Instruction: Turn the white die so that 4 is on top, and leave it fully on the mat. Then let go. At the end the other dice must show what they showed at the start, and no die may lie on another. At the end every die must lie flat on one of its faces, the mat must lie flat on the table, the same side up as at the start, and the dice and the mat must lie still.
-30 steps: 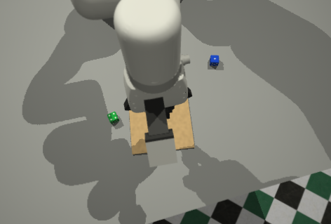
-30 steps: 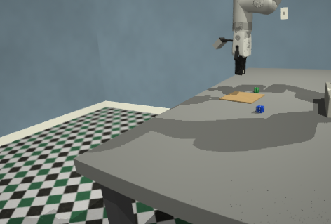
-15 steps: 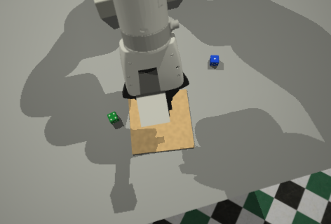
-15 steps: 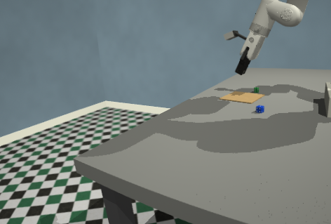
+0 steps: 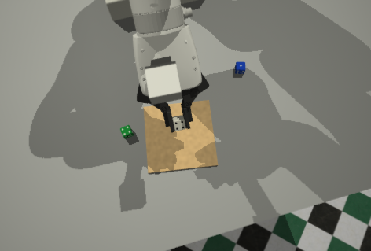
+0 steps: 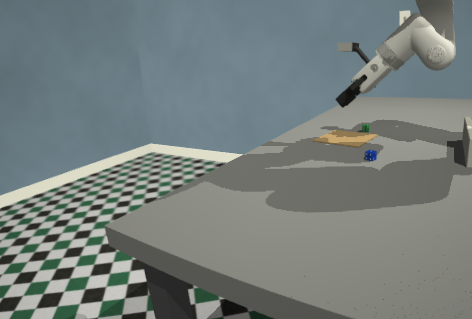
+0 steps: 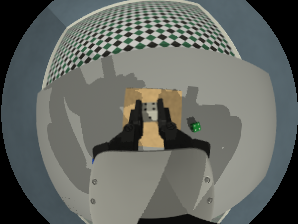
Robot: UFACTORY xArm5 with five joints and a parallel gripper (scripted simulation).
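My gripper is now 120 mm above the tan mat. The rest, counted from my hand: white die: 10 mm below, 10 mm ahead; then green die: 110 mm below, 100 mm to the right, 30 mm behind; then blue die: 160 mm to the left, 110 mm below, 110 mm behind.
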